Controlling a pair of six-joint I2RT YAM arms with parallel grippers.
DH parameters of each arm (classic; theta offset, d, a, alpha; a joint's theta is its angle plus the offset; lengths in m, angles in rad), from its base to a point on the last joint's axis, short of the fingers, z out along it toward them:
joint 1: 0 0.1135 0.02 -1.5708
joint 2: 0 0 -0.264 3.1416
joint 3: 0.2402 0 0.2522 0
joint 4: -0.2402 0 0.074 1.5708
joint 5: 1.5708 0 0 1.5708
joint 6: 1.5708 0.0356 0 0
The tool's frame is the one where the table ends.
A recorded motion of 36 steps. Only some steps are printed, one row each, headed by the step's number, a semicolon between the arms.
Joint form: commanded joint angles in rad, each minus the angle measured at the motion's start. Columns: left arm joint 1, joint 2, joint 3, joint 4, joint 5, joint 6; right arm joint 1, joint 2, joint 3, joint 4, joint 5, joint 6.
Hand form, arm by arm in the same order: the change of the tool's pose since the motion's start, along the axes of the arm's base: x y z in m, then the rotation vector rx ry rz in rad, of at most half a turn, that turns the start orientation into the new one. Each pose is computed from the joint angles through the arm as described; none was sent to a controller.
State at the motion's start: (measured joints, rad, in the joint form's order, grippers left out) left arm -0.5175 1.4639 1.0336 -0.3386 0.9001 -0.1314; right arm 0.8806 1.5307 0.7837 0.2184 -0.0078 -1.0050
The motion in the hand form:
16: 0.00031 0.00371 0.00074 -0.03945 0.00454 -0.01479; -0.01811 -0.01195 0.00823 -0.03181 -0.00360 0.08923
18: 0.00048 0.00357 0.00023 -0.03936 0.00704 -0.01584; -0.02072 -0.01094 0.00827 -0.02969 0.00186 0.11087
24: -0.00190 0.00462 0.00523 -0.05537 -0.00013 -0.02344; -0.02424 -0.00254 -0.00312 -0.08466 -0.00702 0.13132
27: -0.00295 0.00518 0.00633 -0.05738 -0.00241 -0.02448; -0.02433 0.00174 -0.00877 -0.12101 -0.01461 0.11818
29: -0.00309 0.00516 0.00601 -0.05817 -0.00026 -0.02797; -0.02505 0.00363 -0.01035 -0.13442 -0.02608 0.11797
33: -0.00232 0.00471 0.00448 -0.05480 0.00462 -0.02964; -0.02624 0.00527 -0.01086 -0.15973 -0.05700 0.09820
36: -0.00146 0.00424 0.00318 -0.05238 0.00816 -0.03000; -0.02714 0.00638 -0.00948 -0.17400 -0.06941 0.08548
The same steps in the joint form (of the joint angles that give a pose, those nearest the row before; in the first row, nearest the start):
16: 0.0142 -0.0086 -0.0150 0.0306 0.0463 -0.0111; 0.0148 -0.0985 -0.0413 -0.0816 -0.0520 -0.0579
18: 0.0142 -0.0068 -0.0150 0.0303 0.0478 -0.0113; 0.0218 -0.1016 -0.0428 -0.0856 -0.0674 -0.0607
24: 0.0143 -0.0230 -0.0150 0.0321 0.0605 -0.0161; 0.0512 -0.0579 -0.0402 -0.0824 -0.0372 -0.0915
27: 0.0144 -0.0289 -0.0165 0.0305 0.0617 -0.0158; 0.0640 -0.0310 -0.0321 -0.0864 0.0007 -0.1013
29: 0.0143 -0.0281 -0.0166 0.0283 0.0654 -0.0139; 0.0712 -0.0229 -0.0306 -0.0831 0.0163 -0.1115
33: 0.0143 -0.0218 -0.0151 0.0247 0.0663 -0.0109; 0.0828 -0.0190 -0.0298 -0.0791 0.0639 -0.1276
36: 0.0143 -0.0160 -0.0138 0.0241 0.0663 -0.0097; 0.0902 -0.0201 -0.0237 -0.0890 0.0908 -0.1319

